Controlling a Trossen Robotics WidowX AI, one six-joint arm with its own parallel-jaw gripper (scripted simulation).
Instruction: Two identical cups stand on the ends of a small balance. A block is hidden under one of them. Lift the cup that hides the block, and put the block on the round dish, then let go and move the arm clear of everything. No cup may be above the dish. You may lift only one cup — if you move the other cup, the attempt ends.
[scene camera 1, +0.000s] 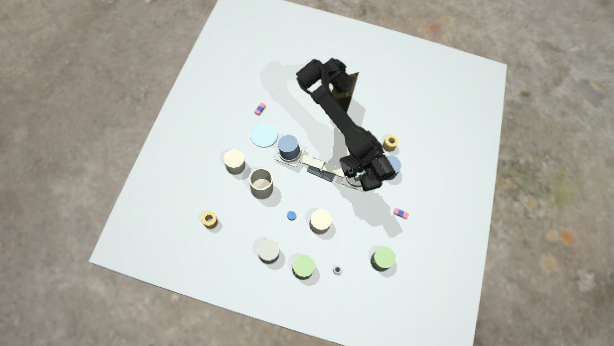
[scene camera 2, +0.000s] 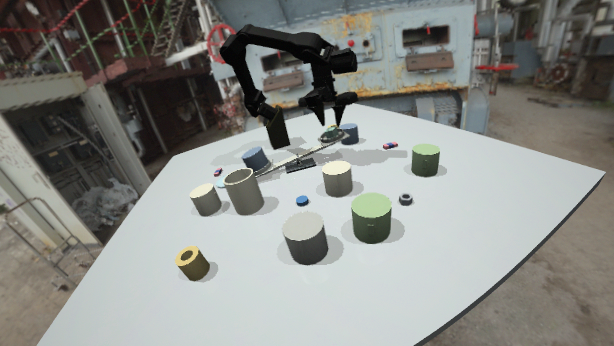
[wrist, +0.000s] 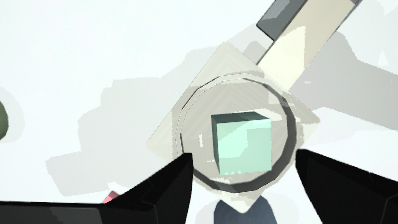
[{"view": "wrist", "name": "my gripper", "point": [243, 159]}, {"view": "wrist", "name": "mint-green block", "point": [241, 141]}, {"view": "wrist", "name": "balance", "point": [230, 82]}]
